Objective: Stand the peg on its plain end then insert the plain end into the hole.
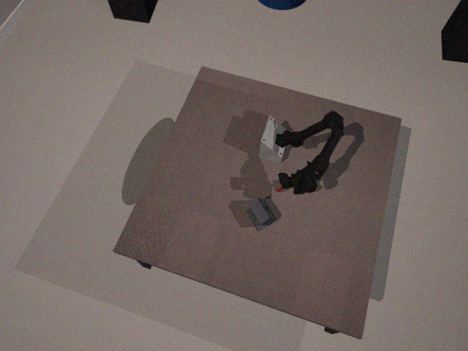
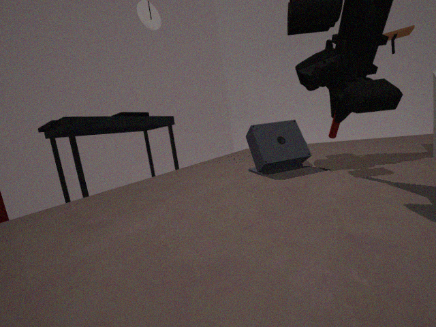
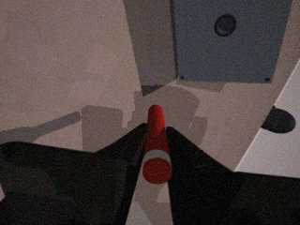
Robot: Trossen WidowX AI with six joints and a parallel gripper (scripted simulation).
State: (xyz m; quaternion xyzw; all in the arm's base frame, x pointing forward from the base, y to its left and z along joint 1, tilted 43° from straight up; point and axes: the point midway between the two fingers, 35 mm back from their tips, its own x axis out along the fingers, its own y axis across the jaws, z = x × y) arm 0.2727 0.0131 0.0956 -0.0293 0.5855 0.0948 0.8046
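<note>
Now: gripper tip 130 mm short of the sloped panel, 80 mm to the left of it and 50 mm above it. Round my gripper tip: red peg: 10 mm to the left, 10 mm above.
</note>
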